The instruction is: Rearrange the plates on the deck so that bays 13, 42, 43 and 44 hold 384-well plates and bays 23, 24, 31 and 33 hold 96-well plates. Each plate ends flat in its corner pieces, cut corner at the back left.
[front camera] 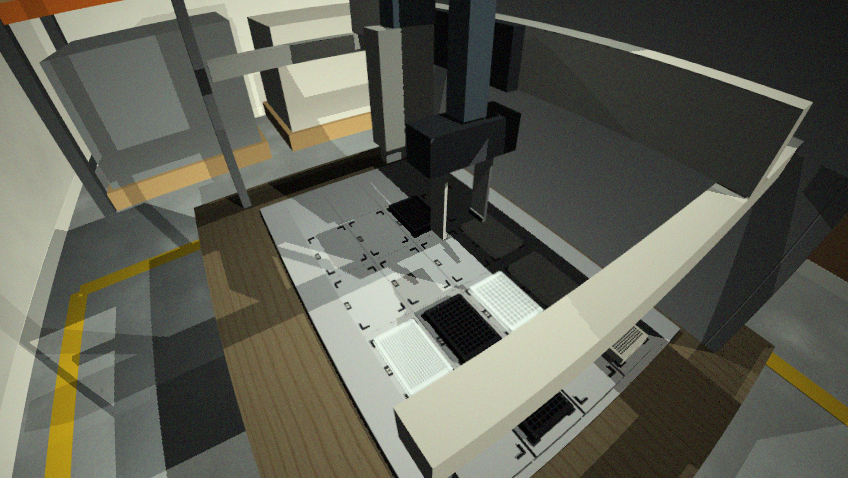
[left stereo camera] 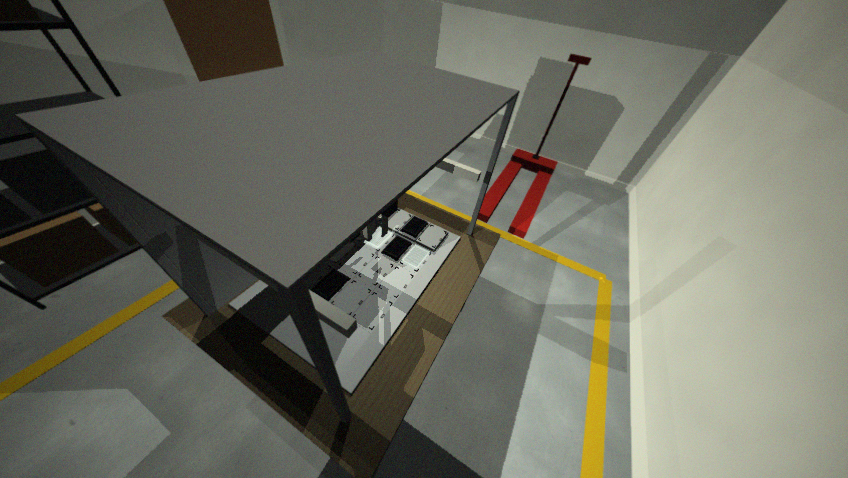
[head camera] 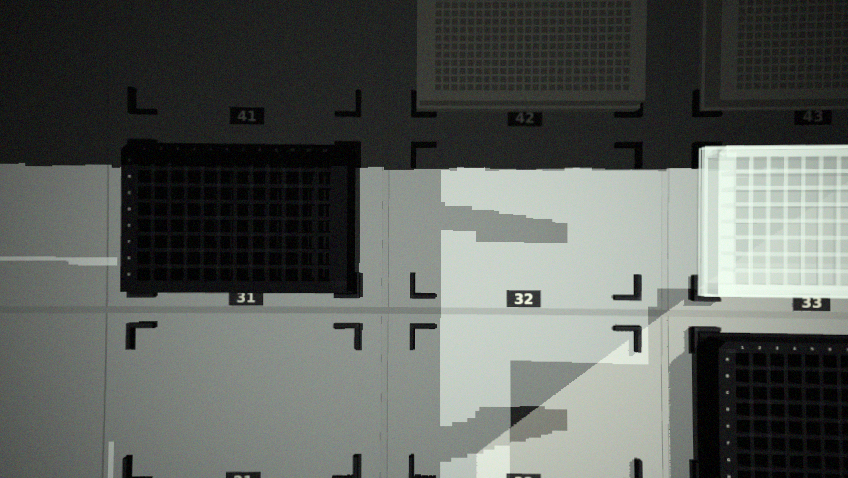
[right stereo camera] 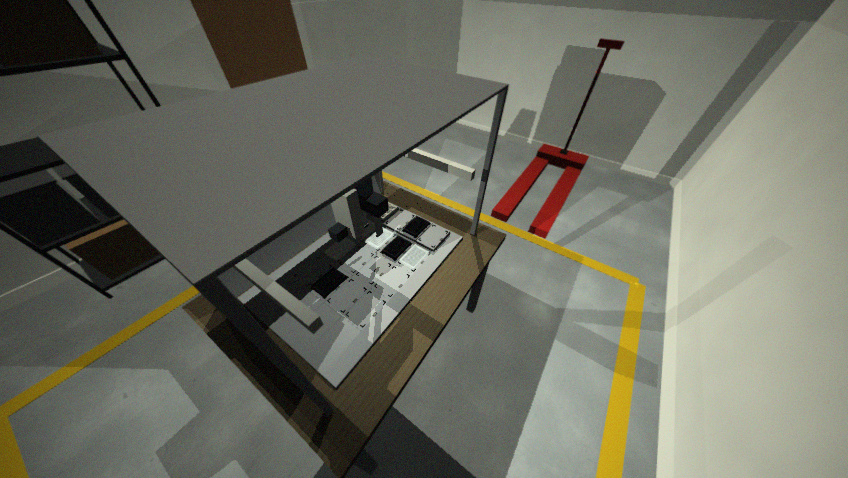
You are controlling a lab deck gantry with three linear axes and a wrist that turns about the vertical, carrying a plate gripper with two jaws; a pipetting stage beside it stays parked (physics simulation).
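Frame: origin at the robot's base, x left, y back, z up, level; millimetres.
Seen in the pictures: gripper, fingertip midpoint: (front camera: pixel 458 225) (left stereo camera: pixel 376 230) (right stereo camera: pixel 372 230); robot's base at its link origin: (front camera: pixel 309 240) (left stereo camera: pixel 371 328) (right stereo camera: pixel 362 326).
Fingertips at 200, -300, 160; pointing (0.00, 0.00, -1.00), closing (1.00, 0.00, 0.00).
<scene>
Offsets run from my fingertips to a thing's top centre, as dx, dy, dz. "spot": to the spot under its first point.
Four 384-well plates: pale in bay 13 @(spot: -159, -97, -147) (front camera: pixel 412 356), shadowed in bay 42 @(spot: +154, +58, -146) (front camera: pixel 492 237) (head camera: pixel 531 47) and bay 43 @(spot: +159, -90, -148) (front camera: pixel 540 276) (head camera: pixel 801 47), and cream, apparently in bay 44 @(spot: +164, -303, -132) (front camera: pixel 629 341), partly behind the front beam. Black 96-well plates lie in bay 31 @(spot: +40, +236, -146) (front camera: pixel 409 214) (head camera: pixel 237 219), bay 23 @(spot: -54, -101, -147) (front camera: pixel 463 329) (head camera: pixel 795 415) and apparently bay 24 @(spot: -53, -303, -132) (front camera: pixel 546 415) (left stereo camera: pixel 413 226). A white 96-well plate @(+57, -92, -146) (front camera: pixel 507 299) (head camera: pixel 789 219) lies in bay 33. Visible plates look flat. My gripper (front camera: pixel 464 228) hangs above the deck's back part, open, with no plate between its jaws.
A pale beam (front camera: pixel 534 380) crosses the front view and hides part of the deck. The dark gantry column (front camera: pixel 469 59) rises above the gripper. Bays 41 and 32 show bare corner pieces in the head view. A table-like cover (left stereo camera: pixel 267 148) hides part of the deck in the stereo views.
</scene>
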